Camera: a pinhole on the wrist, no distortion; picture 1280 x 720 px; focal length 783.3 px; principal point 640.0 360.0 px. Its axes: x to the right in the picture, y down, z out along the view. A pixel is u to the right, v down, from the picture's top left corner.
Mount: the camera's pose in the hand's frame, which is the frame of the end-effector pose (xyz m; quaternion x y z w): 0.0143 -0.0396 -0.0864 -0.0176 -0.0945 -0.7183 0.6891
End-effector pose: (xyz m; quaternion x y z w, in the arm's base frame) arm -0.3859 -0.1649 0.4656 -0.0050 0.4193 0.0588 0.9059
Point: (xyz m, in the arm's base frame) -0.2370 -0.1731 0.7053
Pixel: 718 225
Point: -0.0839 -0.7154 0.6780
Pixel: outside the picture
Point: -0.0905 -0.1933 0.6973
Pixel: 785 443
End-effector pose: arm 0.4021 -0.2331 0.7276 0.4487 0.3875 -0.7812 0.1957
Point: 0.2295 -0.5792 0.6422
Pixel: 428 676
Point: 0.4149 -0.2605 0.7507
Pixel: 406 154
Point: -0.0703 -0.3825 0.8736
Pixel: 1181 648
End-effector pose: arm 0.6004 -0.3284 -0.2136 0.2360 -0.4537 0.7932 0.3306
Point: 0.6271 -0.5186 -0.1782
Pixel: 575 253
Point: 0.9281 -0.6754 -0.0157
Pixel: 1074 131
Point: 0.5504 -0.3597 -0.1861
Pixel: 314 597
